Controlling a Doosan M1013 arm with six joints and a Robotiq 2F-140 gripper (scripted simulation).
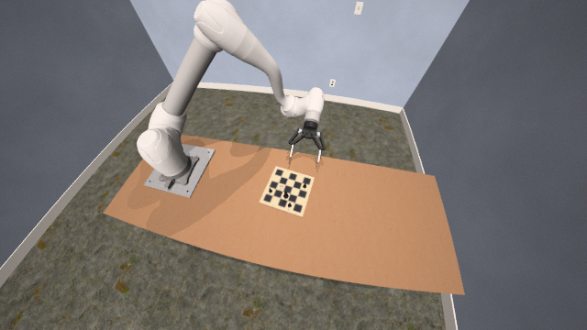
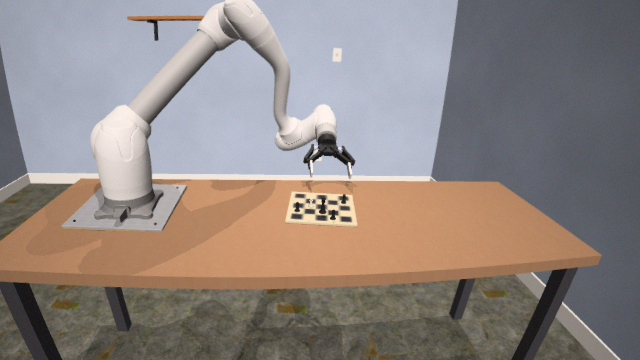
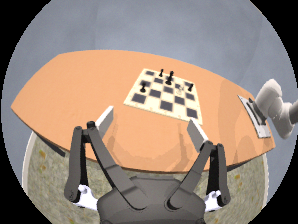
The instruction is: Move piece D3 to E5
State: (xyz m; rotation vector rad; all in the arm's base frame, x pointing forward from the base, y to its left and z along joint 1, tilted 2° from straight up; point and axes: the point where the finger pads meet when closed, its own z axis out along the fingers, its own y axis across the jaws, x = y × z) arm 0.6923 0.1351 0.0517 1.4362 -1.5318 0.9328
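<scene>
Right now the pale chess piece is 16 cm to the right of my hand, 10 cm behind it and 4 cm below it. Round my hand: chessboard 17 cm to the right, 7 cm behind, 5 cm below.
</scene>
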